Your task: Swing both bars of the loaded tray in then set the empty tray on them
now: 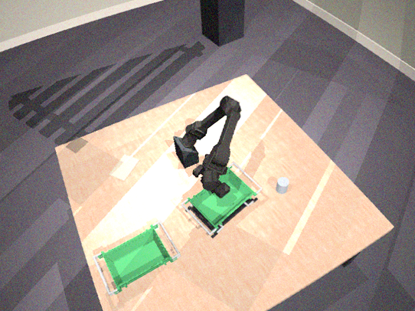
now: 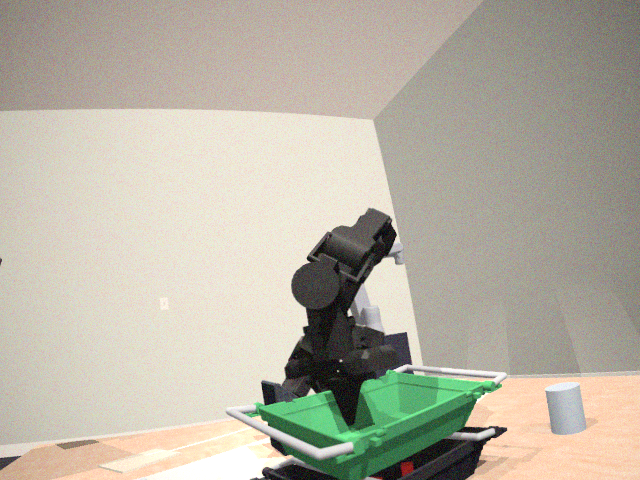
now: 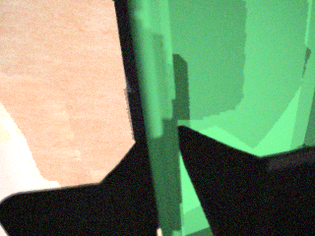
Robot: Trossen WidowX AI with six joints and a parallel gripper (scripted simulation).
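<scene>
Right now the green tray is 70 mm ahead of my gripper tip, 30 mm above it and 10 mm to the left of it. From my gripper tip the other things lie so: flat pale sheet: 440 mm behind, 270 mm to the right, 90 mm below.
</scene>
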